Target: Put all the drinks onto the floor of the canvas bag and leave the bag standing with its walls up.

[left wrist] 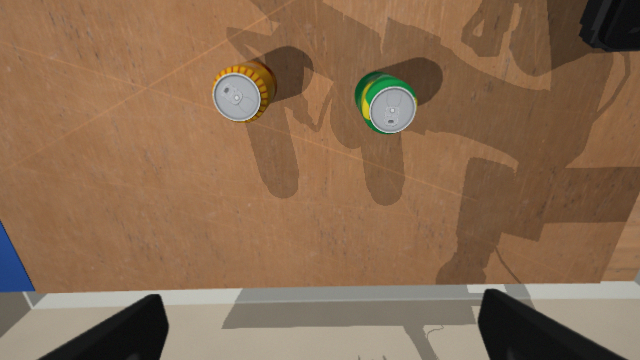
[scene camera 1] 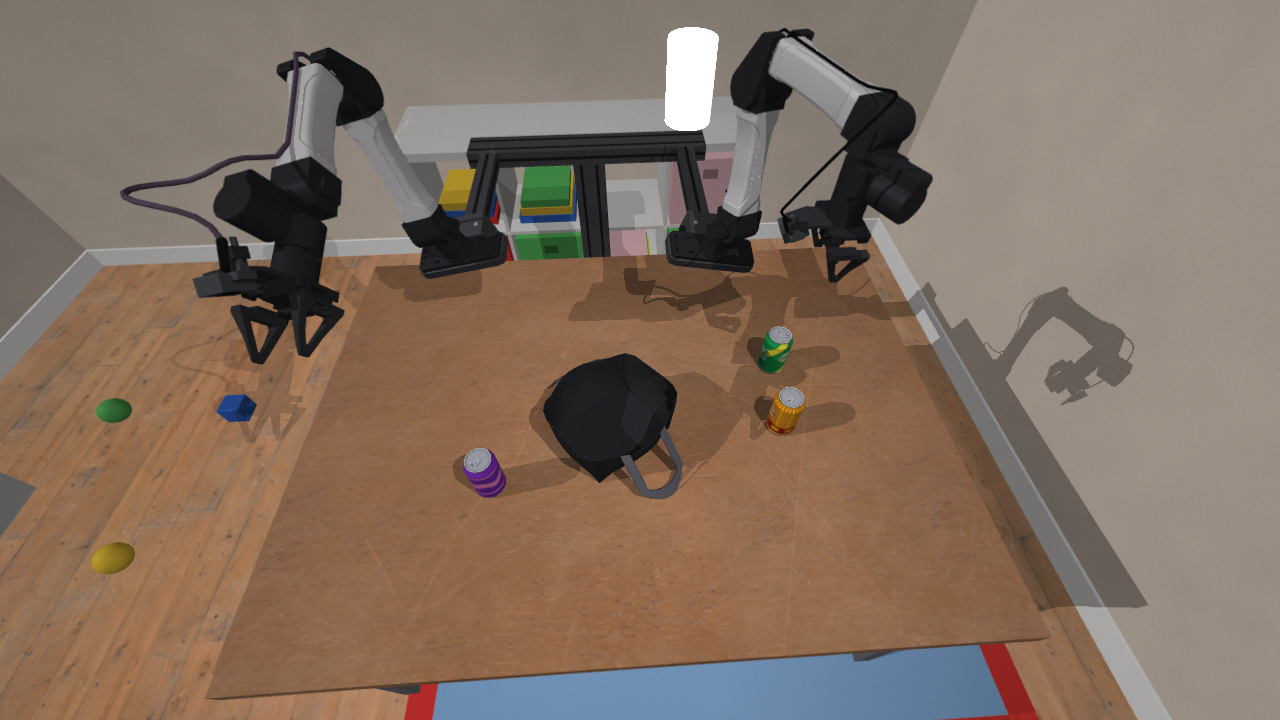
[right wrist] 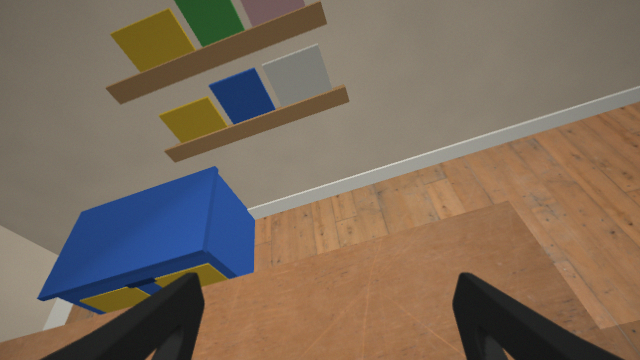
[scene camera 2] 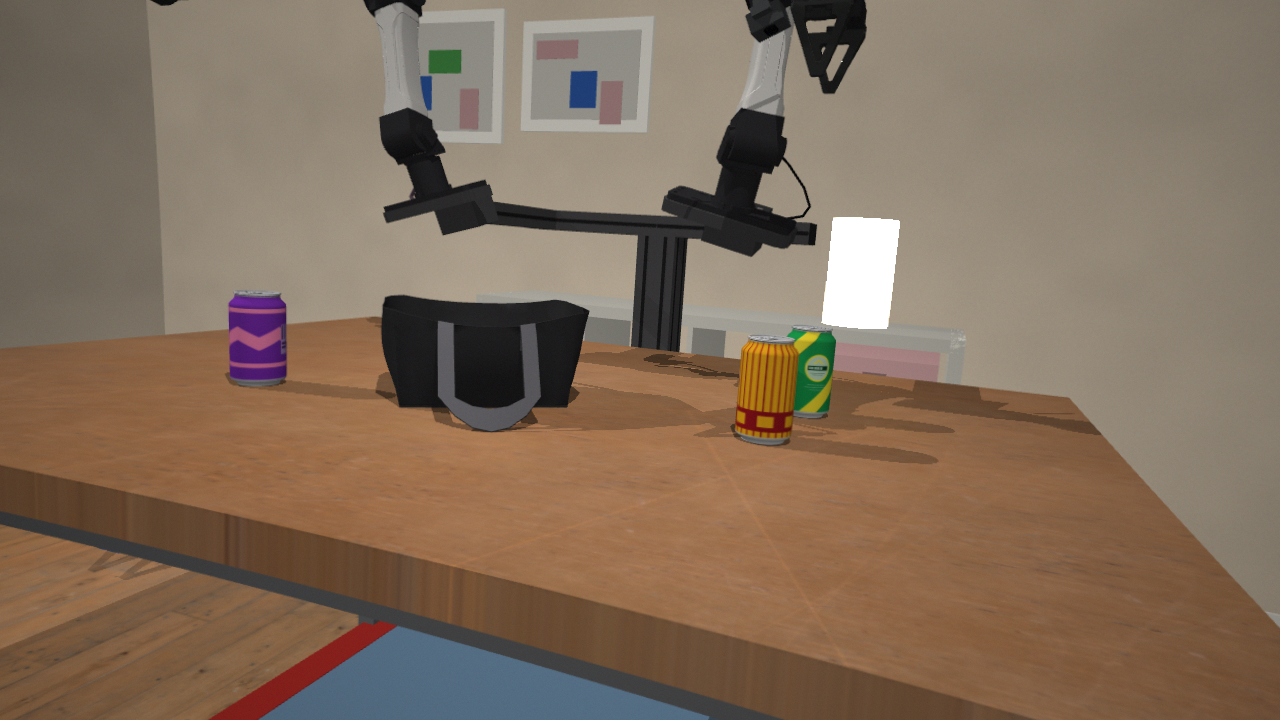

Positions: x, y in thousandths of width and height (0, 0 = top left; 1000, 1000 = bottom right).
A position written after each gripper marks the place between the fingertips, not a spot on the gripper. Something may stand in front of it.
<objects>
left gripper: left wrist 504, 851; scene camera 1 645, 366; scene camera 2 643, 119; not seen in the right wrist view (out of frame)
</objects>
